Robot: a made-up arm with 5 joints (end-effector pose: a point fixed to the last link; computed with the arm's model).
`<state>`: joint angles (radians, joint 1 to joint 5).
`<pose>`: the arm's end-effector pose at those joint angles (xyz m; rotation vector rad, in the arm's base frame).
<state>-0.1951 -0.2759 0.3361 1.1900 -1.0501</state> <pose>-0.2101 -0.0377 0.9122 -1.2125 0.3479 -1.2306</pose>
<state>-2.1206 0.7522 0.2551 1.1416 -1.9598</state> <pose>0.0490 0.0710 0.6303 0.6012 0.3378 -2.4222</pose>
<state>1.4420 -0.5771 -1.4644 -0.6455 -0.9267</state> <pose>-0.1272 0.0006 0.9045 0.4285 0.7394 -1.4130</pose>
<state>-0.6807 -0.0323 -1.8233 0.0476 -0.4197</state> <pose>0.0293 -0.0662 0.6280 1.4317 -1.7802 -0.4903</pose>
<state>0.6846 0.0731 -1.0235 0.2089 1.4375</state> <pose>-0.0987 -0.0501 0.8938 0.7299 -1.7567 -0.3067</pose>
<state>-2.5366 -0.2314 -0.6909 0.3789 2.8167</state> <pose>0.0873 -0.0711 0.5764 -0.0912 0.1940 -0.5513</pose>
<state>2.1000 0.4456 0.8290 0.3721 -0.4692</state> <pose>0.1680 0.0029 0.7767 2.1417 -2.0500 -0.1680</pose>
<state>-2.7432 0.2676 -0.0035 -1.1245 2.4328</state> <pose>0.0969 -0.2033 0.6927 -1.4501 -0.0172 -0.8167</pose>
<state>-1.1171 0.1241 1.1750 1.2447 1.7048</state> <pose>-0.0771 -0.0182 0.8024 0.2227 -1.4592 0.5212</pose>
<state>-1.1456 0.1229 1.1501 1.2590 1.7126</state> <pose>-0.0790 -0.0181 0.7982 0.2172 -1.5120 0.5470</pose>
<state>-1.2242 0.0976 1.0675 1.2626 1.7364</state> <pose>-0.0859 -0.0202 0.7898 0.2507 -1.6777 0.6014</pose>
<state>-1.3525 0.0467 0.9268 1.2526 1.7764</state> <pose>-0.0963 -0.0250 0.7750 0.3282 -1.9559 0.6859</pose>
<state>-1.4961 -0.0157 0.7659 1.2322 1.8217</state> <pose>-0.1049 -0.0318 0.7555 0.4323 -2.2697 0.7825</pose>
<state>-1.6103 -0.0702 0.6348 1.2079 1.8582</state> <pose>-0.1090 -0.0385 0.7380 0.5349 -2.5198 0.8624</pose>
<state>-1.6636 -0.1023 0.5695 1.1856 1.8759</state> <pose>-0.1110 -0.0432 0.7294 0.6088 -2.6385 0.8997</pose>
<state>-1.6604 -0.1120 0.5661 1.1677 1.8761</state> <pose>-0.1131 -0.0454 0.7304 0.6463 -2.6368 0.8940</pose>
